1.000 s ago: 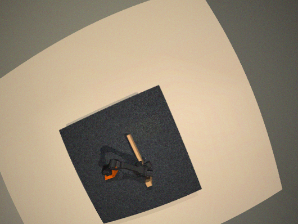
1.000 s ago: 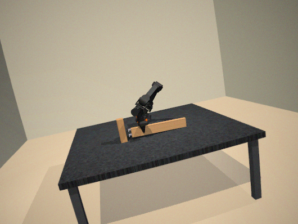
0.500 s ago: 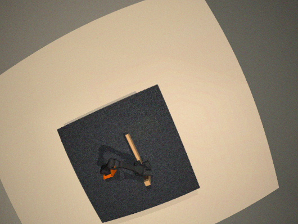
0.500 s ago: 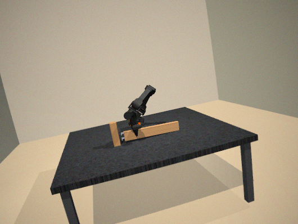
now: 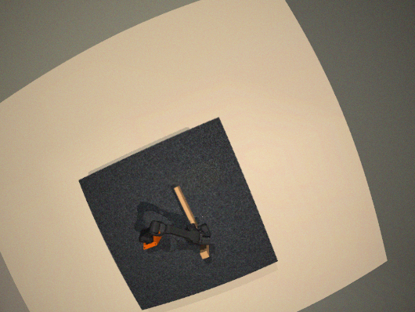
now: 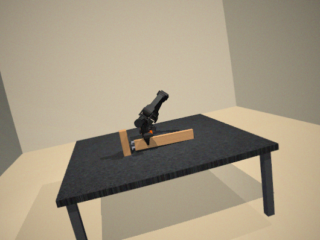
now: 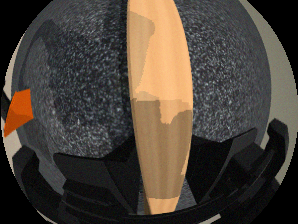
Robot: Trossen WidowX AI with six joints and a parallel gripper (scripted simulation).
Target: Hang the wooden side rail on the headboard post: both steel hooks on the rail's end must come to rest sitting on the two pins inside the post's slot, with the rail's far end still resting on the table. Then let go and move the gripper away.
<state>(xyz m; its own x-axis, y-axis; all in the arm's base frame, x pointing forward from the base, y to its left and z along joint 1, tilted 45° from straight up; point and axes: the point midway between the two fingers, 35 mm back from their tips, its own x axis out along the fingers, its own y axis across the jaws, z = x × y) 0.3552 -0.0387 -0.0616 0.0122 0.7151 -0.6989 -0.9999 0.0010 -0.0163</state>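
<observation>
The headboard post lies 160 mm to the right of my gripper tip and 40 mm above it.
</observation>
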